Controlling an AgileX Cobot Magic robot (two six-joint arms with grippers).
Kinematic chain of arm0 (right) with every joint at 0, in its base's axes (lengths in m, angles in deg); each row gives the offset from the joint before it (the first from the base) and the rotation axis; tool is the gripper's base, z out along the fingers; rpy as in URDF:
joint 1: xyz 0 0 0.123 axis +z
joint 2: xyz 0 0 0 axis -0.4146 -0.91 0
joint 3: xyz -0.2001 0.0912 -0.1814 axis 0.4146 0.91 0
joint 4: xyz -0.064 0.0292 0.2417 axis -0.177 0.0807 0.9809
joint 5: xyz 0 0 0 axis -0.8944 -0.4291 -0.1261
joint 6: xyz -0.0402 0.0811 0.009 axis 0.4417 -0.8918 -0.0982
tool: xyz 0 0 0 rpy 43.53 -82.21 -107.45
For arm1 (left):
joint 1: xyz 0 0 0.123 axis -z
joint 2: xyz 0 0 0 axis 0.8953 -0.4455 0
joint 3: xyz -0.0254 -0.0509 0.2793 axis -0.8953 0.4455 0
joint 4: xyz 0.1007 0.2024 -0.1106 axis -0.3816 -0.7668 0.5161
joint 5: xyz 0 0 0 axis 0.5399 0.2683 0.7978
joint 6: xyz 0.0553 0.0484 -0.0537 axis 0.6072 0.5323 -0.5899
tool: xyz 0 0 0 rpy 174.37 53.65 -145.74
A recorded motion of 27 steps. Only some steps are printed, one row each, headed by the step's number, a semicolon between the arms.
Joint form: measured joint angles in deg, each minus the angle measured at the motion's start. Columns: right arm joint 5, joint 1, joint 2, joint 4, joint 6, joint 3; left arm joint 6, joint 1, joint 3, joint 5, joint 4, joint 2.
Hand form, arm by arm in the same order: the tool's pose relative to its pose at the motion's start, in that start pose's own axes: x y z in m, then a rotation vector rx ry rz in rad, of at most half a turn. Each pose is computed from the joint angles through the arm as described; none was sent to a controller.
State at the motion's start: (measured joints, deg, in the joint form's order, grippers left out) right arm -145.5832 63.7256 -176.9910 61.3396 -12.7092 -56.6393; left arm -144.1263 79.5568 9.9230 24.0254 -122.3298 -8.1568
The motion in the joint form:
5: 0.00 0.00 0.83 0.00 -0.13 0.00; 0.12 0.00 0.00 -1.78 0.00 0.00
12: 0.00 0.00 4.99 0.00 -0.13 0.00; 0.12 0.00 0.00 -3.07 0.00 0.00
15: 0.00 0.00 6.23 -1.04 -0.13 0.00; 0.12 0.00 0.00 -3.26 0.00 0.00
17: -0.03 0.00 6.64 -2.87 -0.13 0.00; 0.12 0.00 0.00 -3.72 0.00 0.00
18: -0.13 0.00 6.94 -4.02 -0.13 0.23; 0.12 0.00 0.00 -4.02 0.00 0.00
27: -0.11 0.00 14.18 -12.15 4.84 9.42; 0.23 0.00 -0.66 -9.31 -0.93 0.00
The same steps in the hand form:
5: 0.0012 0.0019 -0.0063 -0.0051 -0.0126 -0.0026; 0.0015 0.0024 0.0000 -0.0266 0.0161 0.0021
12: 0.0088 0.0108 -0.0375 -0.0310 -0.0760 -0.0269; 0.0025 0.0042 -0.0001 -0.0458 0.0278 0.0021
15: 0.0111 0.0118 -0.0468 -0.0220 -0.0996 -0.0396; 0.0027 0.0044 -0.0002 -0.0487 0.0295 0.0021
17: 0.0112 0.0100 -0.0499 0.0050 -0.1137 -0.0513; 0.0031 0.0051 -0.0002 -0.0555 0.0336 0.0021
18: 0.0119 0.0084 -0.0512 0.0236 -0.1184 -0.0575; 0.0033 0.0055 -0.0002 -0.0600 0.0363 0.0021
27: 0.0399 -0.0109 -0.0660 0.1710 -0.1173 -0.1770; 0.0036 0.0123 -0.0012 -0.1380 0.0728 0.0203

